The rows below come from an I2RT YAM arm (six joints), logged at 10 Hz.
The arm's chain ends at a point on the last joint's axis. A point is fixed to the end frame.
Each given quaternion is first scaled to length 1.
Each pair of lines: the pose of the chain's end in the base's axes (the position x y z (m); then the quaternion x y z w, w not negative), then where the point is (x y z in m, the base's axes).
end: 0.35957, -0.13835, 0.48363, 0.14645, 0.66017, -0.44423, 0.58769
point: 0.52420 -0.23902 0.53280
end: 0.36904, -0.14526, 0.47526, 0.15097, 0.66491, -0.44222, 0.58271
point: 0.53336 -0.24767 0.52180
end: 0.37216, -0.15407, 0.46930, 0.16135, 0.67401, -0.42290, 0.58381
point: 0.53749 -0.25647 0.51215
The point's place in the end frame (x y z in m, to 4 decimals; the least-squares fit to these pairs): -0.0553 0.0408 0.1869
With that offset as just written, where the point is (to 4 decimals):
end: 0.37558, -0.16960, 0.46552, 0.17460, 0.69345, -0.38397, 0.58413
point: 0.5443 -0.2696 0.5001
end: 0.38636, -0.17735, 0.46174, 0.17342, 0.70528, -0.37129, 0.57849
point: 0.5573 -0.2754 0.4905
